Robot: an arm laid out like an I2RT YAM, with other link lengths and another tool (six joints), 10 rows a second.
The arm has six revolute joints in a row. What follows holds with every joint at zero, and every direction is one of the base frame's. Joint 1 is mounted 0.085 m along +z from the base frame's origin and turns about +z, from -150 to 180 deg. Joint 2 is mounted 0.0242 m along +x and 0.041 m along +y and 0.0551 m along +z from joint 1 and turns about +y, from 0 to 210 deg. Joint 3 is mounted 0.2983 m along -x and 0.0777 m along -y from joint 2 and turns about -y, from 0 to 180 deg. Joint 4 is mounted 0.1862 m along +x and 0.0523 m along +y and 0.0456 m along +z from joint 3 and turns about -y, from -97 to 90 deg. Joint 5 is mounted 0.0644 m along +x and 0.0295 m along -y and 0.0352 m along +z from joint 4 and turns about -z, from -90 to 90 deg. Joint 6 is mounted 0.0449 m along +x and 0.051 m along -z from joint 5 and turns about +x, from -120 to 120 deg. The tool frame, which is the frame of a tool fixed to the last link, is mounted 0.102 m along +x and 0.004 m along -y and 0.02 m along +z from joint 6; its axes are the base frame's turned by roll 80.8, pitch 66.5 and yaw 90 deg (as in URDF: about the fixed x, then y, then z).
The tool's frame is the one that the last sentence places.
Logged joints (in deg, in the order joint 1, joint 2, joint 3, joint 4, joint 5, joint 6), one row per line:
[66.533 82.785 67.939 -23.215 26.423 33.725]
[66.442 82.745 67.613 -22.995 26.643 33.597]
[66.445 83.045 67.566 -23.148 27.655 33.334]
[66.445 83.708 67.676 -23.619 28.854 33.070]
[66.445 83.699 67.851 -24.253 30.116 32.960]
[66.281 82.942 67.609 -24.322 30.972 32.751]
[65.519 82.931 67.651 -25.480 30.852 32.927]
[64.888 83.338 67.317 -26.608 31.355 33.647]
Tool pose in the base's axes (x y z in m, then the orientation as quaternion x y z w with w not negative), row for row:
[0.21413 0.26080 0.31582 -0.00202 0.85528 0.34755 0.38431]
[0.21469 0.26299 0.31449 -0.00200 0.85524 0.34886 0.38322]
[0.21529 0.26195 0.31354 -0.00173 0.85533 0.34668 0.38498]
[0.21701 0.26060 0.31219 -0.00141 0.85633 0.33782 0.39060]
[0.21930 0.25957 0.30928 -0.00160 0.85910 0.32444 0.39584]
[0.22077 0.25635 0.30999 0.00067 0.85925 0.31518 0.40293]
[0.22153 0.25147 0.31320 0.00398 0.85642 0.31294 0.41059]
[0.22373 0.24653 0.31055 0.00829 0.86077 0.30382 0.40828]
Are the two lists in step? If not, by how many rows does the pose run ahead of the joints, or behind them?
The pose runs 1 row behind the joints: the pose in row i belongs to the joints in row i - 1.
